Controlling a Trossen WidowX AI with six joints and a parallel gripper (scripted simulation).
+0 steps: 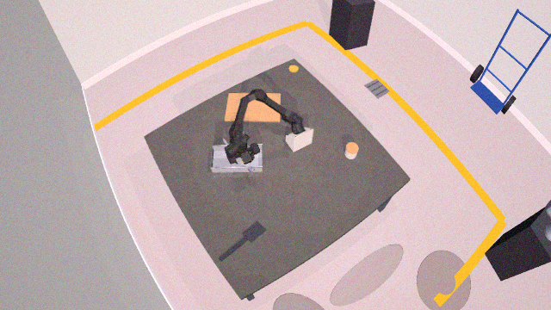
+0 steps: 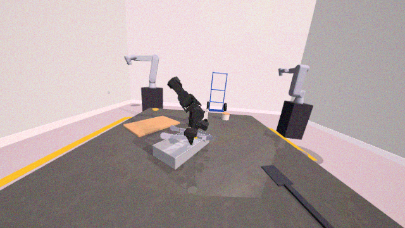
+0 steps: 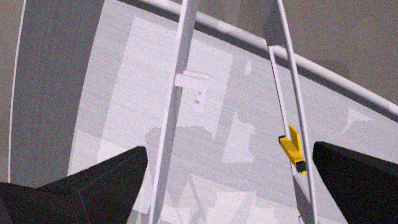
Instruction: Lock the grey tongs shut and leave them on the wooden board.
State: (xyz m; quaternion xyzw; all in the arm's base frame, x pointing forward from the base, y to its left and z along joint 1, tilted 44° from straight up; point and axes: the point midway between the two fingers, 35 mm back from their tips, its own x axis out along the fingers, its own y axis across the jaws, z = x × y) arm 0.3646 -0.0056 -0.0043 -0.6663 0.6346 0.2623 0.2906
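Now: the yellow slider 30 mm above my gripper tip, 20 mm to the left of it and 20 mm ahead of it. Round my gripper tip: black spatula (440 mm to the left, 210 mm ahead, 40 mm below); then wooden board (380 mm to the right, 230 mm behind, 30 mm below); then roasting tin (40 mm to the right, 30 mm ahead, 10 mm below).
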